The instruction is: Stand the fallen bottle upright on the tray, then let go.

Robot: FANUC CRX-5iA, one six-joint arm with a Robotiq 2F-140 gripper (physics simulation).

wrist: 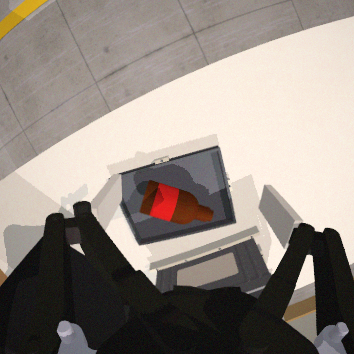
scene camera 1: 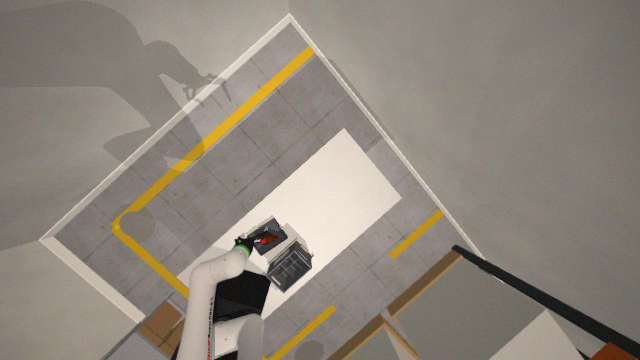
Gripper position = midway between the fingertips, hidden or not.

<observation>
In view: the gripper (wrist: 192, 191) and a brown bottle (wrist: 160, 200).
</observation>
